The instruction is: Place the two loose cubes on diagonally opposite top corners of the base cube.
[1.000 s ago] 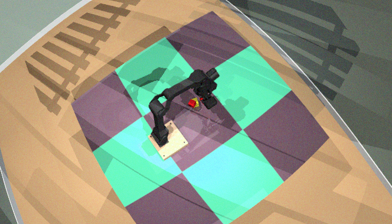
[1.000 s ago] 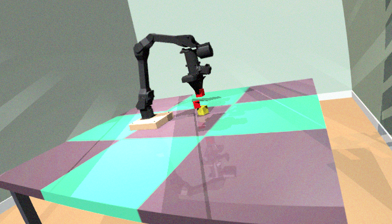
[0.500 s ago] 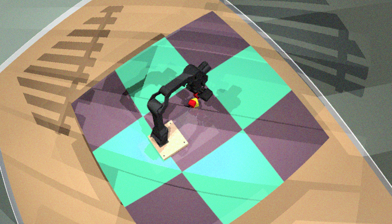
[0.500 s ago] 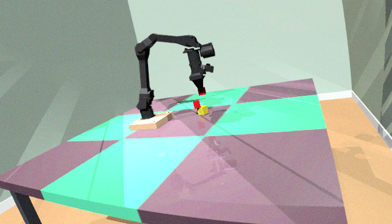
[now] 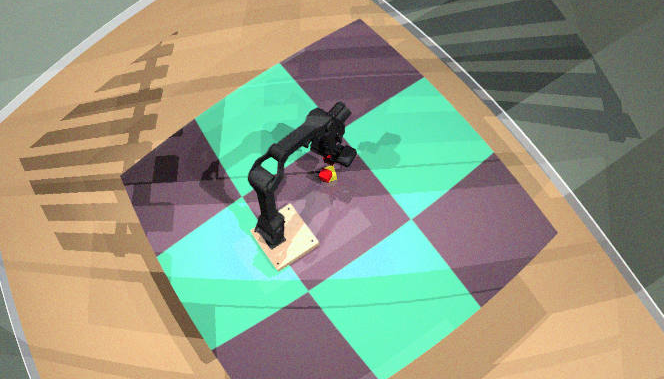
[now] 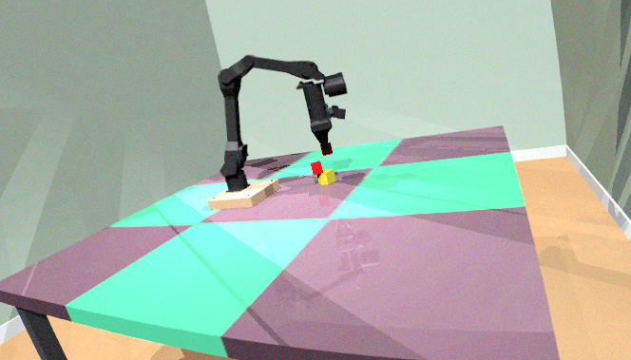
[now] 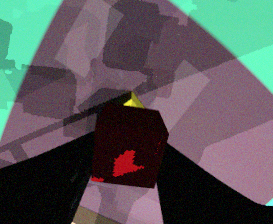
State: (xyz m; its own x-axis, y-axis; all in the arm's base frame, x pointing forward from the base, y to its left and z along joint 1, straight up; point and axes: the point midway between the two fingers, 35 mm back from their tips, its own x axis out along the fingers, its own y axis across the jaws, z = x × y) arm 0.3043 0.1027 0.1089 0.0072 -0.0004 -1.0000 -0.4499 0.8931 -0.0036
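Right now the yellow cube is 90 mm below my gripper tip, 20 mm behind it and 10 mm to the right of it.
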